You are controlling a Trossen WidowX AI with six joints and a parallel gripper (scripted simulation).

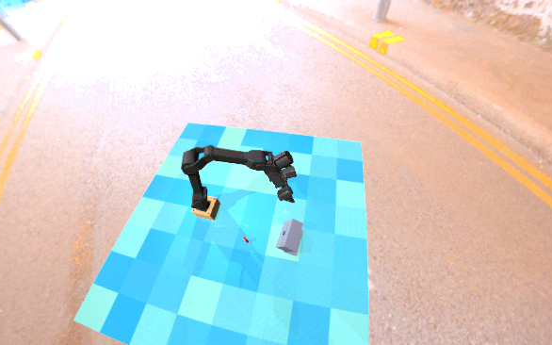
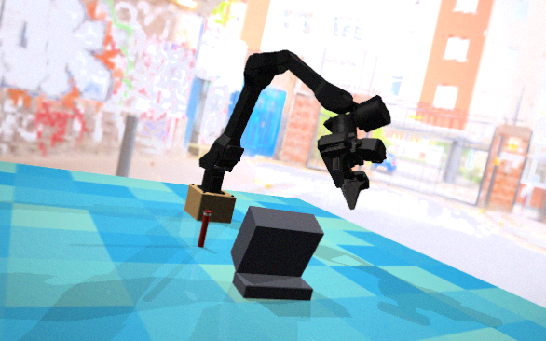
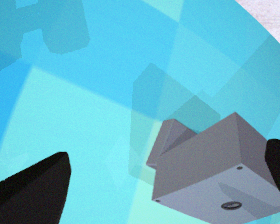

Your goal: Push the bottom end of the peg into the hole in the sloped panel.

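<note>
Right now the red peg is 210 mm to the right of my gripper tip, 180 mm behind it and 120 mm below it. From my gripper tip the other things lie so: sloped panel 150 mm to the right, 90 mm below, 20 mm ahead.
</note>
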